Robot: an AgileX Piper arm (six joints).
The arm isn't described. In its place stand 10 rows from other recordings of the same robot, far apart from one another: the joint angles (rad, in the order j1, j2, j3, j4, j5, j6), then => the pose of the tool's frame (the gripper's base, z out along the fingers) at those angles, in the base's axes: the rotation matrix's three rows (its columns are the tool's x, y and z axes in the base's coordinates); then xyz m.
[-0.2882, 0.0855, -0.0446, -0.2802, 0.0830, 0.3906] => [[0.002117 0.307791 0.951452], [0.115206 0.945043 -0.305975], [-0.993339 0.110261 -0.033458]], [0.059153 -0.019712 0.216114]
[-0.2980, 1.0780, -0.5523, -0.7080, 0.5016, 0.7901] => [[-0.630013 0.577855 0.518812], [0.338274 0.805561 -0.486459], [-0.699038 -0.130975 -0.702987]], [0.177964 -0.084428 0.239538]
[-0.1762, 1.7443, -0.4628, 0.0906, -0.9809, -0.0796] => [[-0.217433 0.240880 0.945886], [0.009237 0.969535 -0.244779], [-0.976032 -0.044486 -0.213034]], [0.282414 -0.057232 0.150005]
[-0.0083, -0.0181, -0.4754, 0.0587, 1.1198, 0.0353] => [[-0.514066 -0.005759 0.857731], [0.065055 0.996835 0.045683], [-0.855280 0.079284 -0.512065]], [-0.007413 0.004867 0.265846]
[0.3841, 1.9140, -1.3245, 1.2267, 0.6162, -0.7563] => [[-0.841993 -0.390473 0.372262], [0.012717 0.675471 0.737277], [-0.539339 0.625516 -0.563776]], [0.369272 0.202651 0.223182]
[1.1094, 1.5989, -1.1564, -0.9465, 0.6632, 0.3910] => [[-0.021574 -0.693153 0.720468], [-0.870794 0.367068 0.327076], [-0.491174 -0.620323 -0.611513]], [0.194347 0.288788 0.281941]
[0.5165, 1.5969, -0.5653, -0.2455, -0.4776, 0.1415] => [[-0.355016 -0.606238 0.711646], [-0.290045 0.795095 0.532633], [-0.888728 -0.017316 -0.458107]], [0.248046 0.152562 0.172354]
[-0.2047, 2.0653, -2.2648, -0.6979, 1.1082, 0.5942] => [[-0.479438 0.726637 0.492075], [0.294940 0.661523 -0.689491], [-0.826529 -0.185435 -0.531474]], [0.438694 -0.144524 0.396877]
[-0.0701, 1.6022, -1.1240, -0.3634, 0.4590, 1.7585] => [[0.071416 0.749330 0.658334], [0.975133 0.086376 -0.204097], [-0.209801 0.656539 -0.724528]], [0.346870 -0.038722 0.262880]
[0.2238, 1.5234, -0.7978, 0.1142, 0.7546, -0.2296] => [[-0.914649 -0.372210 0.157723], [-0.357166 0.926816 0.115953], [-0.189339 0.049723 -0.980652]], [0.248035 0.063741 0.185905]
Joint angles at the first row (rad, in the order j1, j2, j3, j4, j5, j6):
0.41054 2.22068 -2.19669 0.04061 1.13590 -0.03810
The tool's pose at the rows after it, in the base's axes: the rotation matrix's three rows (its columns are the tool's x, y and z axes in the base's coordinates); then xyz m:
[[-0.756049 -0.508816 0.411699], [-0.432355 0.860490 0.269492], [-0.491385 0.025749 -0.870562]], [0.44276 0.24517 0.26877]
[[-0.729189 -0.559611 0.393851], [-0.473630 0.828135 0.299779], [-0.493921 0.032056 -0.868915]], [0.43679 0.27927 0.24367]
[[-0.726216 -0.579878 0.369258], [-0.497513 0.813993 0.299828], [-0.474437 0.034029 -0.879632]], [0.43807 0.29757 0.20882]
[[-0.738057 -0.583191 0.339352], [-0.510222 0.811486 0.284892], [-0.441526 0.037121 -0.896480]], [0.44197 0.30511 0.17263]
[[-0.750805 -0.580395 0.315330], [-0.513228 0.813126 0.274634], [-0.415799 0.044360 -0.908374]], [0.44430 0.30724 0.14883]
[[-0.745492 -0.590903 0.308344], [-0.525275 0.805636 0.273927], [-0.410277 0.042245 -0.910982]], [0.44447 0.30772 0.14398]
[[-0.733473 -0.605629 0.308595], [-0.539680 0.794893 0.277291], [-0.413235 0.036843 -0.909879]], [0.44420 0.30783 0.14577]
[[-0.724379 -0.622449 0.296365], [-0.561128 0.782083 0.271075], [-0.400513 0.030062 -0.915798]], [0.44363 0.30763 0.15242]
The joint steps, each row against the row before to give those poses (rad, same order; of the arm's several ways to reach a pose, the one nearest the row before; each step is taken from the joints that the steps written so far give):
0.08800 0.05369 -0.04106 0.00391 -0.02717 0.00000
0.06256 0.05793 -0.00735 0.00635 -0.05344 0.00000
0.02800 0.07056 -0.00004 0.00136 -0.04830 0.00000
0.00748 0.07042 0.00007 0.00225 -0.03349 0.00000
0.00000 0.04551 -0.00010 0.00679 -0.01692 0.00000
-0.00001 0.00916 0.00002 0.00420 -0.00234 -0.01553
0.00001 -0.00336 0.00001 0.00319 0.00108 -0.02050
-0.00001 0.00002 -0.02871 0.00007 0.04352 -0.02048

